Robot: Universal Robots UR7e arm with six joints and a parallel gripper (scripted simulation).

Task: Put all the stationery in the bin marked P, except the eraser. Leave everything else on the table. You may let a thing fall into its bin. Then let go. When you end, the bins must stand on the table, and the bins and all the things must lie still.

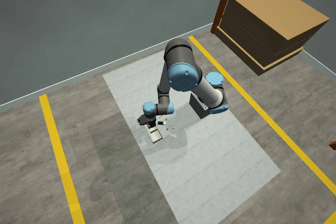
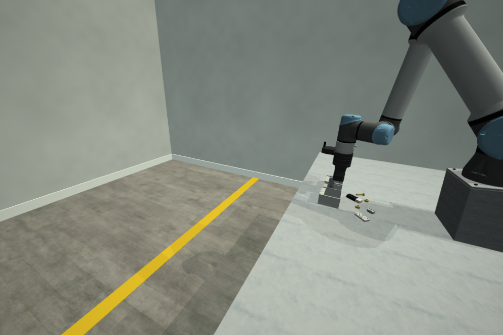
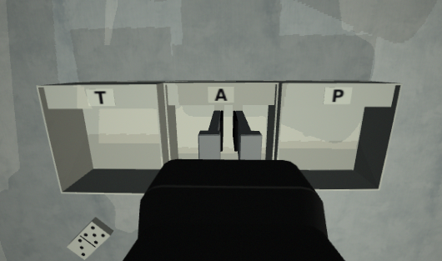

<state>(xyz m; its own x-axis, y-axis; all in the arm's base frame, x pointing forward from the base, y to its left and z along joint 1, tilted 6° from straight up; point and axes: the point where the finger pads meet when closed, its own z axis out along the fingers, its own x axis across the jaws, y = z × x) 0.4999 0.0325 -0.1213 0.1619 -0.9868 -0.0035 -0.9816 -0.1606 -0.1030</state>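
Now: hand 10 mm past the bin and 10 mm above it. Also, from my hand: grey pencil sharpener (180 mm behind, 60 mm to the left, 30 mm below); then black-and-white eraser (110 mm behind, 30 mm below); then brass bolt (130 mm behind, 70 mm to the right, 30 mm below).
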